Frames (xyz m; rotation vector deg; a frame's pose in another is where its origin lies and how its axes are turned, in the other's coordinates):
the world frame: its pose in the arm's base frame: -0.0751 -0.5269 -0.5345 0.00 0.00 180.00
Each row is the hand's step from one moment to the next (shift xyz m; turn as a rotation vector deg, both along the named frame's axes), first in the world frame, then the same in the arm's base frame.
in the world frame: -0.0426 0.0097 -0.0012 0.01 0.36 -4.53
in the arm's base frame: 0.0426 -0.0097 -0.0012 -0.01 -0.36 -4.53
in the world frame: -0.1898 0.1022 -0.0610 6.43 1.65 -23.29
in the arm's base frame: 0.1898 -0.1022 -0.0610 -6.43 -1.65 -23.29
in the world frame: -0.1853 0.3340 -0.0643 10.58 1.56 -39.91
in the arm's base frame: 0.1853 -0.3340 -0.0643 -10.58 -1.56 -39.91
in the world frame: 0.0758 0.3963 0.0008 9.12 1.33 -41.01
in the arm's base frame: -0.0758 -0.3963 0.0008 -9.12 -1.33 -41.01
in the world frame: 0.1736 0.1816 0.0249 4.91 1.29 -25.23
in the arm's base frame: -0.1736 -0.1816 0.0249 -4.91 -1.29 -25.23
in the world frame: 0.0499 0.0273 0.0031 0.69 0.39 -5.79
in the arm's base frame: -0.0499 -0.0273 0.0031 -0.69 -0.39 -5.79
